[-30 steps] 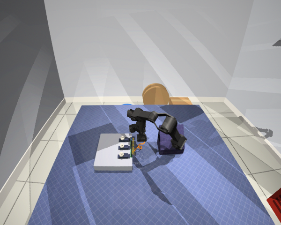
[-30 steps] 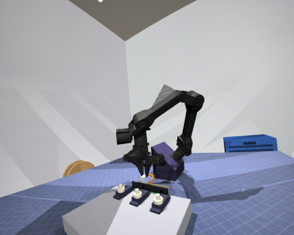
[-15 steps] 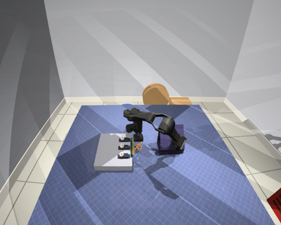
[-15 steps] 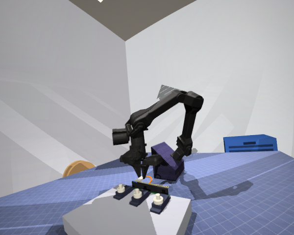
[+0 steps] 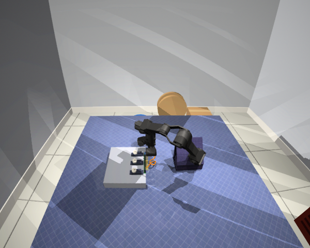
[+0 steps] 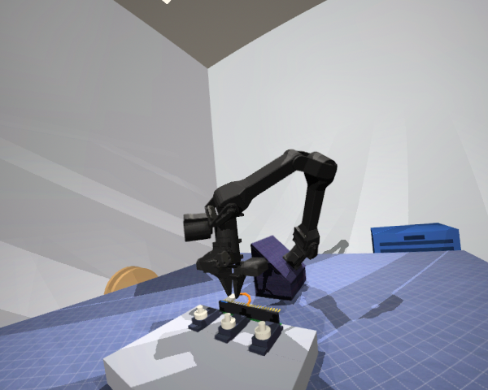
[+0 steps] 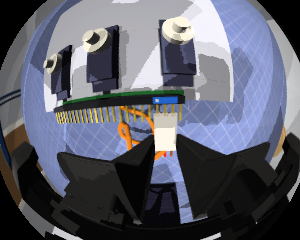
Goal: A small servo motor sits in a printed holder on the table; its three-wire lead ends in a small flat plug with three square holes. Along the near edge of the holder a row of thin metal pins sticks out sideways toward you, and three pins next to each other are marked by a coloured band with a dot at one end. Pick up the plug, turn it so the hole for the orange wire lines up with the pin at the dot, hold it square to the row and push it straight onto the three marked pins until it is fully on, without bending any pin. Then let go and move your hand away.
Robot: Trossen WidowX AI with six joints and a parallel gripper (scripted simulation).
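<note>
My gripper tip is now 40 mm short of the blue marked band. The rest, counted from my gripper tip: pin strip (40 mm ahead, 60 mm to the left, 10 mm below); then servo motor (90 mm ahead, 60 mm to the left, 20 mm below); then grey holder (190 mm ahead, 60 mm to the left, 40 mm below).
</note>
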